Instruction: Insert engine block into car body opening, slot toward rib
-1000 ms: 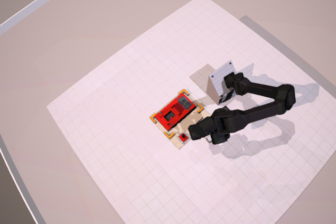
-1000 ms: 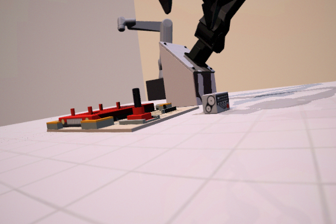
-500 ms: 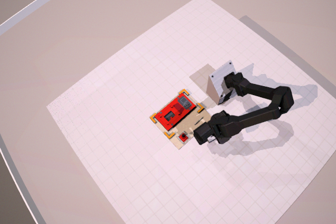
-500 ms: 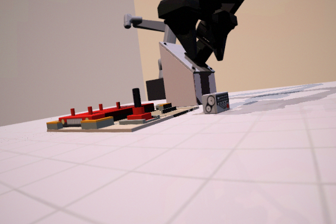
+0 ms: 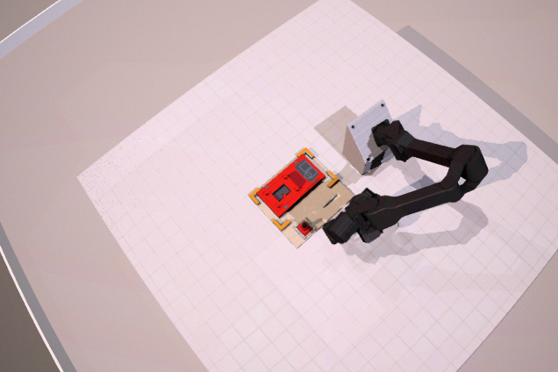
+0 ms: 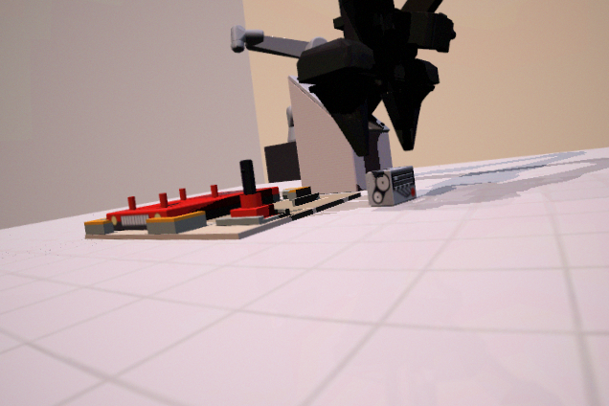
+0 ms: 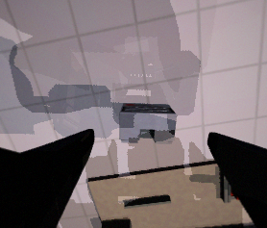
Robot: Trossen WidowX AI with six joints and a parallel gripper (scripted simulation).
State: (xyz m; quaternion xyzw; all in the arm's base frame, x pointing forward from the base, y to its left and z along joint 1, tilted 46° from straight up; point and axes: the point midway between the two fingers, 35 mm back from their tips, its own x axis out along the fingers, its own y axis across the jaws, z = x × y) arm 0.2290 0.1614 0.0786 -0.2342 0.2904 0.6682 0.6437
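My gripper tip is 30 mm above the engine block.
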